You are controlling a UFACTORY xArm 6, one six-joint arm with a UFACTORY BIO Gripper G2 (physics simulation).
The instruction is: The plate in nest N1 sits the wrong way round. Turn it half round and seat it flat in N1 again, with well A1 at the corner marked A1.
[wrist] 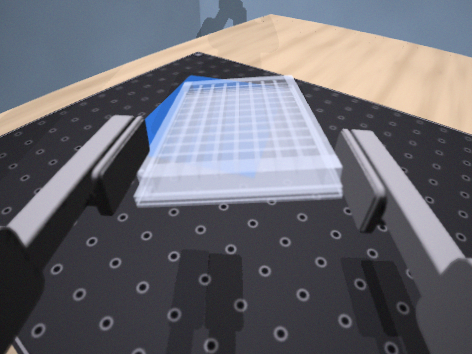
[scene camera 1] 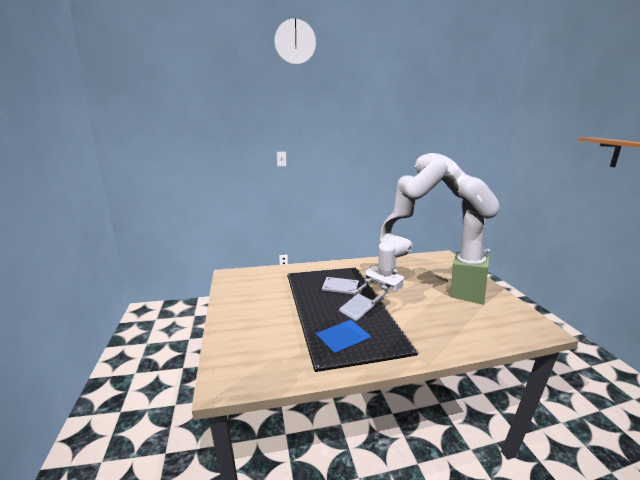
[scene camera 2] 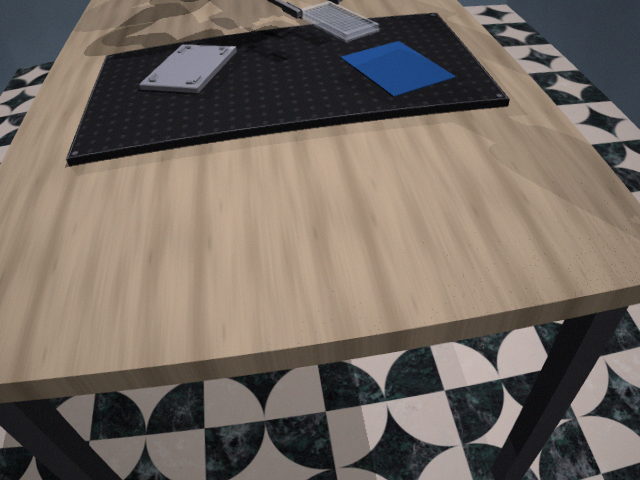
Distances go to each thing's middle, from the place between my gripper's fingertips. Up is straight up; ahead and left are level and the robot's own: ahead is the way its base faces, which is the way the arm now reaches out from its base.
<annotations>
I see my gripper 4 cm short of the clear well plate (wrist: 247, 140), 2 cm to the right of it and 2 cm above it. The rest, counted from my hand: flat blue sheet (scene camera 2: 396, 68) (13 cm ahead, 10 cm to the left, 8 cm below); then grey nest (scene camera 2: 205, 60) (1 cm behind, 25 cm to the right, 7 cm below).
</annotations>
